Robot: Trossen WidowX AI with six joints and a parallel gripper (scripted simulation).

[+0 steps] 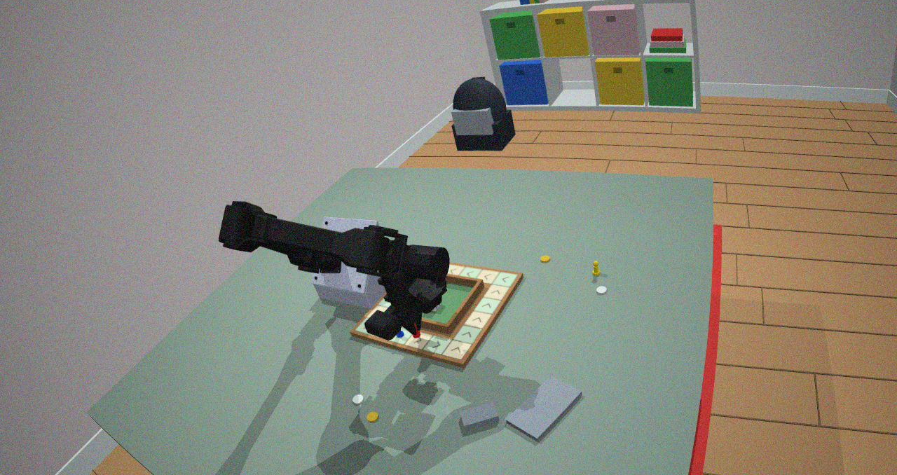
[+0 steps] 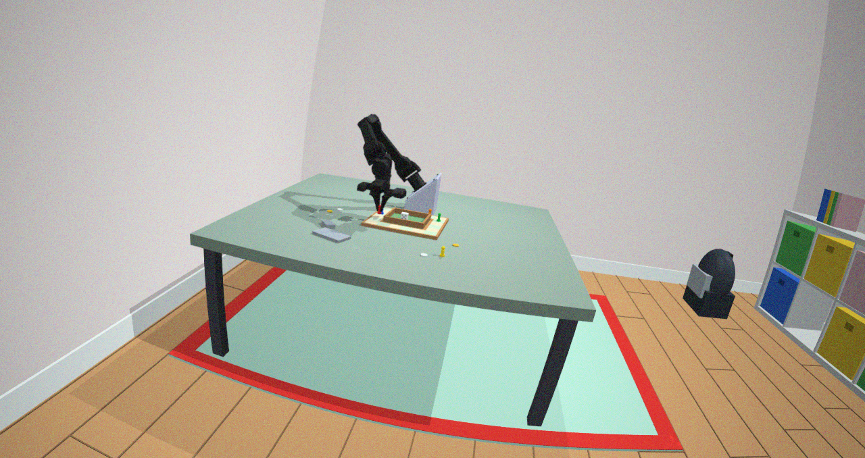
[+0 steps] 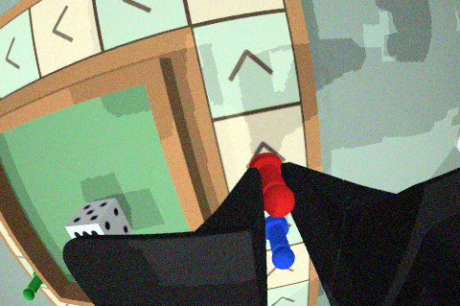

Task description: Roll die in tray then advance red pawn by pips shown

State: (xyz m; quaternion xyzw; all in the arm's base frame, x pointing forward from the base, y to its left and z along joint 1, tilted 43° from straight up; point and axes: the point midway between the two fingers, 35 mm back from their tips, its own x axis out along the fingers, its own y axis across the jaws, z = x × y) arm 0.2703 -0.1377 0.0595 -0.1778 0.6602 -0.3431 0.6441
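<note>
Now: the blue pawn 5 cm behind my gripper tip, 1 cm to the left of it and 1 cm below it. Round my gripper tip: white die (1 cm behind, 10 cm to the left, 1 cm below); then red pawn (1 cm above); then green tray (11 cm to the left, 3 cm below).
</note>
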